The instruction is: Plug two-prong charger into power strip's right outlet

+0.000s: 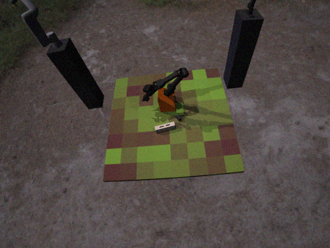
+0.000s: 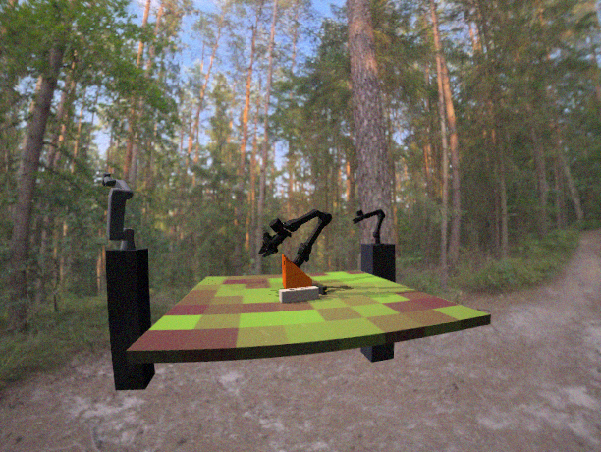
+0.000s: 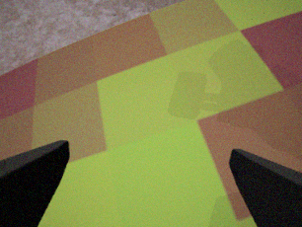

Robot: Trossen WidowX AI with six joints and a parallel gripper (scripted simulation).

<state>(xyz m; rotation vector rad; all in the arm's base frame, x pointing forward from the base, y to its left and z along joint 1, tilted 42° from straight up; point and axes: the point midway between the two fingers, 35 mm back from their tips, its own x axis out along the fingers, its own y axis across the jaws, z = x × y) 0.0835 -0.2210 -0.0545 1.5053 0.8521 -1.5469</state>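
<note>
The dark two-prong charger lies 18 cm ahead of my gripper tip, 33 cm to the left of it and 19 cm below it.
</note>
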